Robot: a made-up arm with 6 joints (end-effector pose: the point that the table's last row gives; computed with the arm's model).
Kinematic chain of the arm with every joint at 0, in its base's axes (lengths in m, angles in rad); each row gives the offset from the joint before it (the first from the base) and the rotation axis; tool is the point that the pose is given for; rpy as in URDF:
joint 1: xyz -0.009 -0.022 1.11 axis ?
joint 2: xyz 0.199 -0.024 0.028 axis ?
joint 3: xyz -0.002 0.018 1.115 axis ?
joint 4: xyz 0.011 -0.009 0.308 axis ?
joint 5: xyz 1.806 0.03 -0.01 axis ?
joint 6: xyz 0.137 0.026 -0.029 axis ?
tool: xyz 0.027 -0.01 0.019 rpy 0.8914 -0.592 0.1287
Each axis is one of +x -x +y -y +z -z.
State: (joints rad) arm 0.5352 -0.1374 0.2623 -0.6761 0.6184 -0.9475
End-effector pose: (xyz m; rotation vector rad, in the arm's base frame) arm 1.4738 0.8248 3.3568 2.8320 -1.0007 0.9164
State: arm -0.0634 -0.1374 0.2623 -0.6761 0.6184 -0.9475
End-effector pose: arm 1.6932 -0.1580 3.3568 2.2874 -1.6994 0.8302
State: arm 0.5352 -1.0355 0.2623 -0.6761 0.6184 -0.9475
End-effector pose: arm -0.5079 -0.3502 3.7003 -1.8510 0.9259 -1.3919
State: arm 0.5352 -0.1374 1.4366 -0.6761 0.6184 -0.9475
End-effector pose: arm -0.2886 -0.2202 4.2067 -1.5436 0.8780 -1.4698
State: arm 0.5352 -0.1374 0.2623 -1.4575 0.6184 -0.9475
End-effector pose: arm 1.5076 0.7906 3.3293 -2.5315 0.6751 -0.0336
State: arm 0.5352 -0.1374 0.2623 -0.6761 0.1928 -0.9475
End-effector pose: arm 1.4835 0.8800 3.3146 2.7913 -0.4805 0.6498
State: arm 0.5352 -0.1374 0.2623 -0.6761 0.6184 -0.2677
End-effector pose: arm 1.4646 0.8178 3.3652 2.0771 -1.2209 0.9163
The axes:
joint 1: +z
joint 2: +y
joint 3: -y
joint 4: -x
joint 5: -y
joint 6: -x

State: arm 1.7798 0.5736 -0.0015 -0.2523 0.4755 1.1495
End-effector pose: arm -0.5985 2.5718 1.3221 0.1578 -0.1038 2.2034
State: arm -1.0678 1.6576 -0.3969 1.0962 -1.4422 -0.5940
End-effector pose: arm 0.1631 -0.6538 -0.6580 0.3536 2.2939 -1.3925
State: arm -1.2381 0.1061 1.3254 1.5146 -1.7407 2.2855
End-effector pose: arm 0.0567 -0.7519 3.9718 0.1433 1.7760 -1.3714
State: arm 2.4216 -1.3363 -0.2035 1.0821 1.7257 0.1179
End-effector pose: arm 0.2183 -0.4117 3.1688 -0.9497 1.6813 -0.6552
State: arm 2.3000 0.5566 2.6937 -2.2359 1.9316 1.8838
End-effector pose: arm 0.3949 -0.2001 3.4429 2.4446 1.1168 0.3456
